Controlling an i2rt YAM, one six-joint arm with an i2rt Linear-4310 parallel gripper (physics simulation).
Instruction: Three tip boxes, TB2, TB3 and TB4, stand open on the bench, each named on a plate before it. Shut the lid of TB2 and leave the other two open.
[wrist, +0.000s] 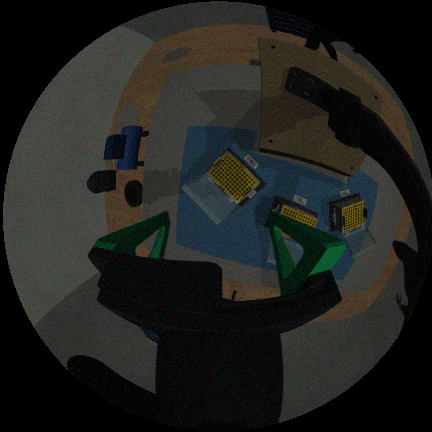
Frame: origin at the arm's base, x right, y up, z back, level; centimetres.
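Where they show: gripper, fingertip midpoint: (218, 216); arm's base, link origin: (330, 99).
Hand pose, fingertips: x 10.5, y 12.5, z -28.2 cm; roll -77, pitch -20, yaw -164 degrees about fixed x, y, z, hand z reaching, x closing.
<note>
Each offset is from my fingertips to the top centre of the thing. "pt": to the spot under its first point. Level surfaces: height alone.
Three open tip boxes with yellow tip grids stand on a blue mat @(dy -31.8 cm) (202, 137). The left box @(dz +1.4, dx +4.3, dy -24.3 cm) (234, 177) is the largest in view and stands turned, its clear lid @(pt dz -5.7, dx +6.1, dy -21.5 cm) (211, 201) laid back toward the lower left. The middle box @(dz -3.2, dx -17.2, dy -24.3 cm) (298, 217) is partly hidden by the right green finger; its clear lid (273, 255) shows below. The right box @(dz +8.9, dx -36.2, dy -24.3 cm) (353, 216) has its clear lid (362, 243) laid back below it. White name plates @(pt dz +7.6, dx +1.5, dy -31.6 cm) (251, 161) @(pt dz +3.7, dx -16.9, dy -31.6 cm) (300, 199) @(pt dz +14.0, dx -32.5, dy -31.5 cm) (345, 193) stand before them, too small to read. My gripper (218, 216) is open and empty, above the bench.
A brown board (295, 127) lies behind the boxes at the upper right, with the dark arm (390, 135) reaching across from the right. A blue cylindrical object (131, 147) and dark round objects (102, 181) (133, 193) are at the left bench edge.
</note>
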